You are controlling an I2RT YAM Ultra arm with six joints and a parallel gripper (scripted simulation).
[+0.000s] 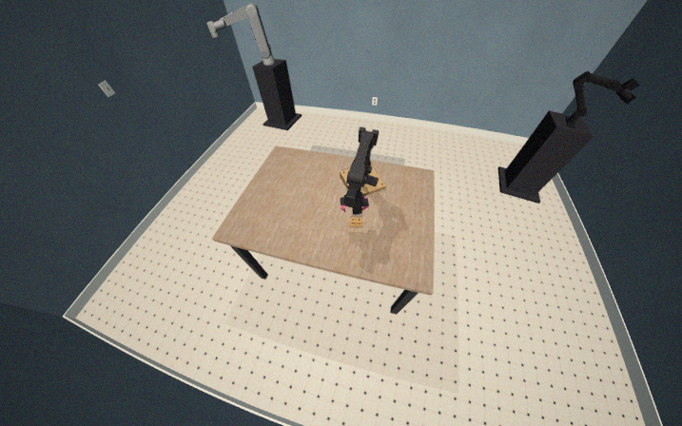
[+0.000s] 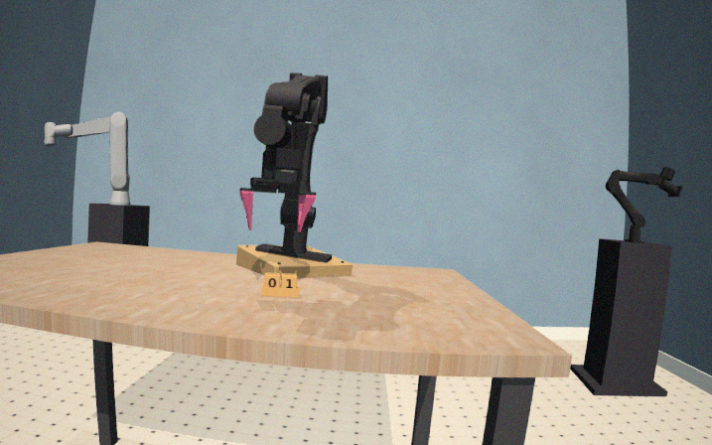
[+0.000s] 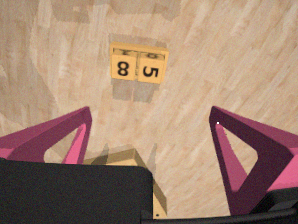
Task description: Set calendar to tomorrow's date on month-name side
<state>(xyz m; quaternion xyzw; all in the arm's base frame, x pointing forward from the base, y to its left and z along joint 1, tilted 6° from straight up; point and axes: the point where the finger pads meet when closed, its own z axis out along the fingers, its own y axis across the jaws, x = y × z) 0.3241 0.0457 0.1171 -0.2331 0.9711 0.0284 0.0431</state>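
The digit cube is 110 mm below my hand. From my hand the other things lie so: tan tray 10 mm behind, 10 mm to the left, 120 mm below.
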